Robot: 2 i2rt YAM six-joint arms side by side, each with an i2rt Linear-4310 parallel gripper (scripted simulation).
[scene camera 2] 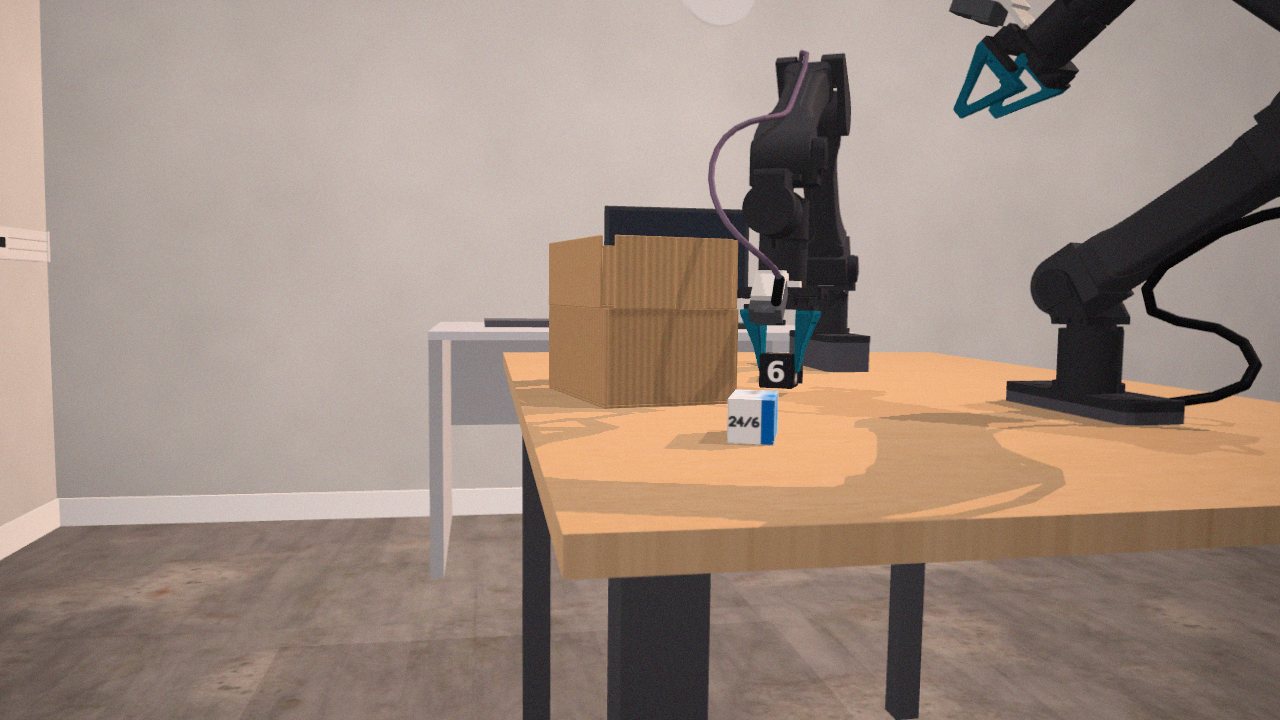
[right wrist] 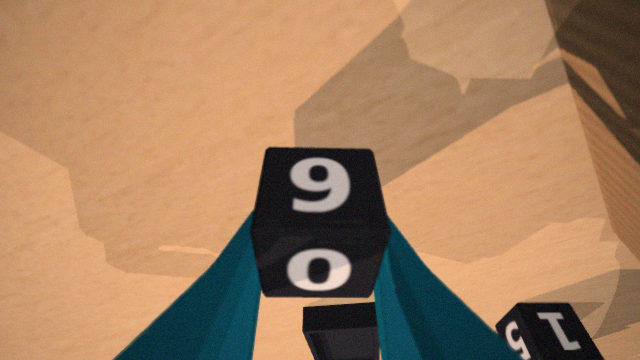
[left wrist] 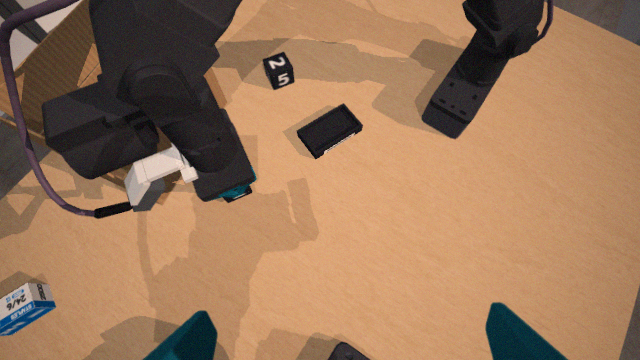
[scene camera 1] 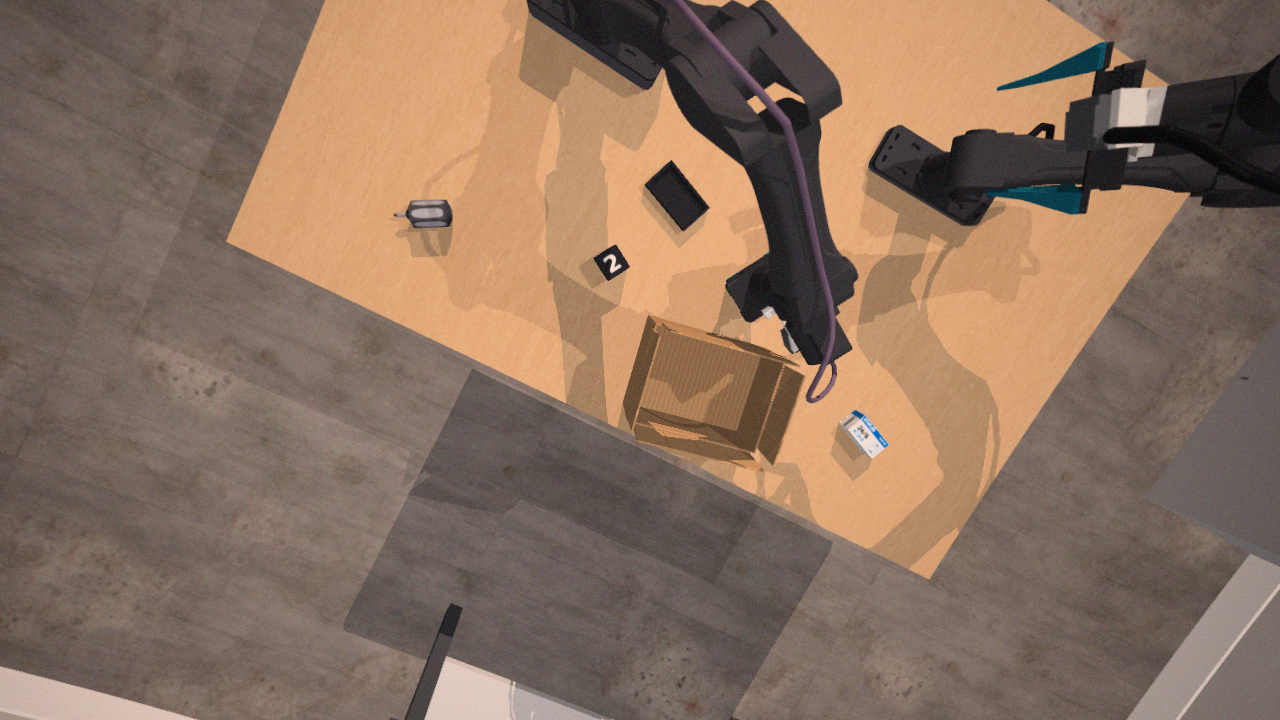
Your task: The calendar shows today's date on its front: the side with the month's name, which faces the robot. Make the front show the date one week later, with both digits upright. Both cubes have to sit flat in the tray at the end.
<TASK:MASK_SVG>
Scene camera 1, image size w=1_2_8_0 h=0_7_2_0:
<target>right gripper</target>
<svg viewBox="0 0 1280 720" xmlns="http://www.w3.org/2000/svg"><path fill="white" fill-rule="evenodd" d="M788 335L791 350L795 353L799 349L795 342L793 342L791 336ZM769 252L726 280L726 290L734 299L744 320L749 323L754 322L763 315L766 319L769 319L776 314L772 306L764 300L761 293L762 279L769 270Z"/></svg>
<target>staples box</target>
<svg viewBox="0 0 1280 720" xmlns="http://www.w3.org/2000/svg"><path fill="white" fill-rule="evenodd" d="M855 409L839 424L858 448L872 459L889 444L867 416Z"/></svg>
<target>cardboard box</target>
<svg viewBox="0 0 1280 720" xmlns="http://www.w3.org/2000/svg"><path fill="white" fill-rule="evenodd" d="M648 315L623 400L626 419L629 422L631 432L633 430L635 432L637 442L764 473L765 471L750 454L755 454L756 449L758 449L769 463L775 467L806 376L785 364L799 368L800 365L762 346Z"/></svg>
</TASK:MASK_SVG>
